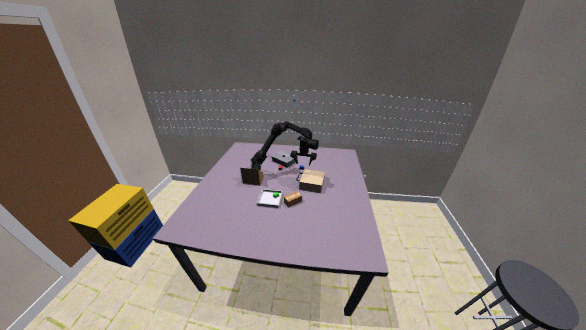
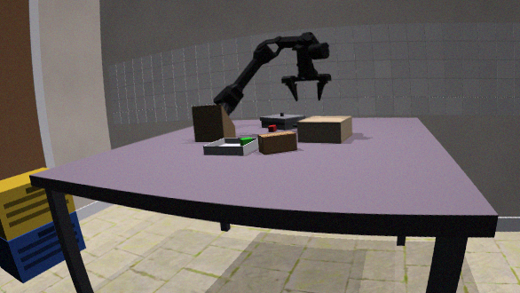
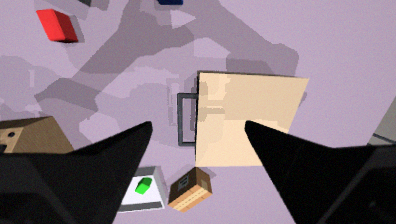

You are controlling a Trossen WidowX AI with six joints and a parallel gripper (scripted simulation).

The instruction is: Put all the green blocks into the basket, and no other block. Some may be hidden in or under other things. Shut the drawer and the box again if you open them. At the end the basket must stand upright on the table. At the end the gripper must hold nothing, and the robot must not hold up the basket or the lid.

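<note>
The small brown box lies 1 cm behind my hand, 27 cm to the right of it and 14 cm below it. From my hand the other things lie so: red block (21 cm behind, 11 cm to the left, 16 cm below); then flat lid (22 cm behind, 23 cm to the left, 12 cm below); then tray (17 cm behind, 28 cm to the right, 16 cm below).
</note>
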